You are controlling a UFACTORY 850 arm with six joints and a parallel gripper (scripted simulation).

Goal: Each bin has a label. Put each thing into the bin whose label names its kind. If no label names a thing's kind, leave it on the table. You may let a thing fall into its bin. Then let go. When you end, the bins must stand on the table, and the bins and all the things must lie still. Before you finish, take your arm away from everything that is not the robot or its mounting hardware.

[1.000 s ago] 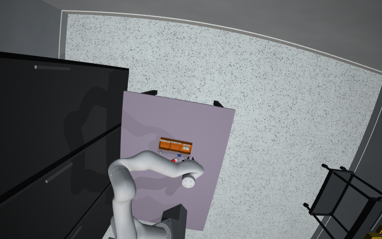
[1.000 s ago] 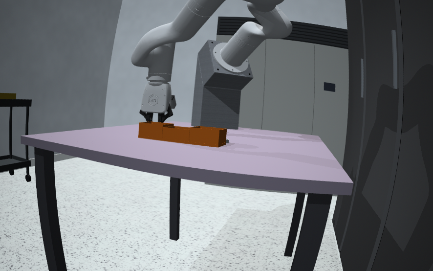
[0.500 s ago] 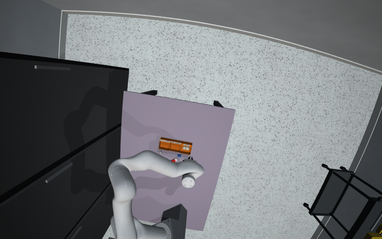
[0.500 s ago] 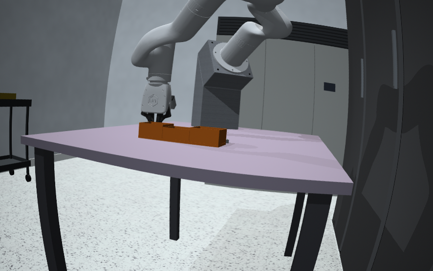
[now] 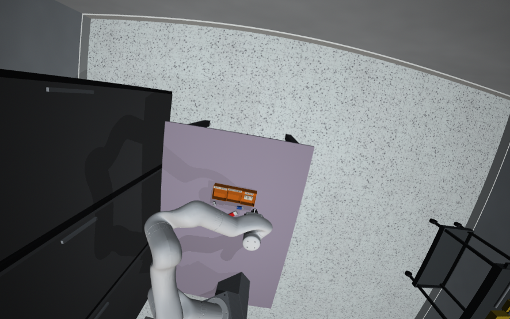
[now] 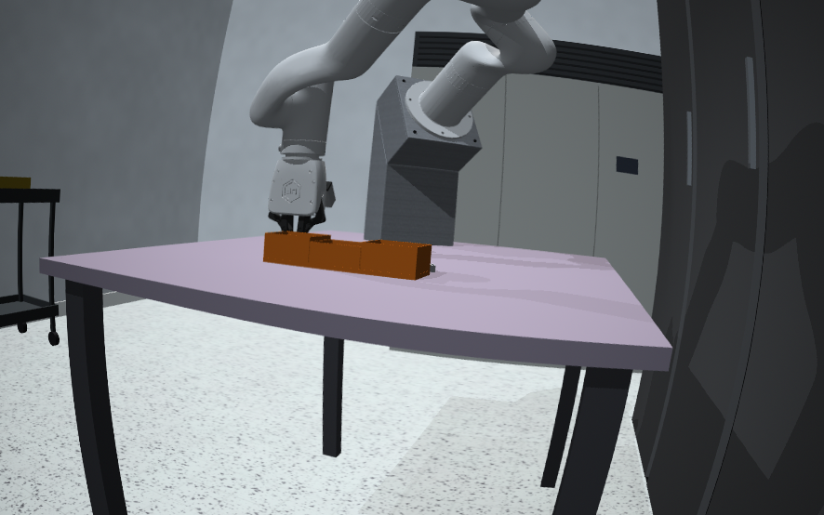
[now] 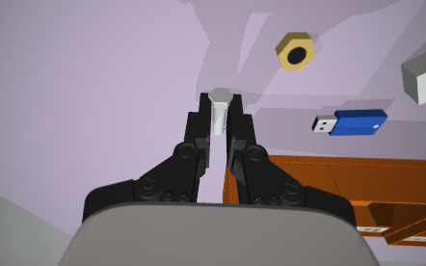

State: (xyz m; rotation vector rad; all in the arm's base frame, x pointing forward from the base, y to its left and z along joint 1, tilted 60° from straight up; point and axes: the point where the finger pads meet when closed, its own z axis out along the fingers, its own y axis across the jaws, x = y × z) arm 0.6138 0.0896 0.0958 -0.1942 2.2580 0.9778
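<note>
My hand is 60 mm past the brass nut, 10 mm to the right of it and 20 mm above it. From my hand the other things lie so: white domino 50 mm ahead, 80 mm to the left, 10 mm below; then grey bolt 10 mm behind, 20 mm below; then blue USB stick 30 mm behind, 80 mm to the left, 20 mm below.
</note>
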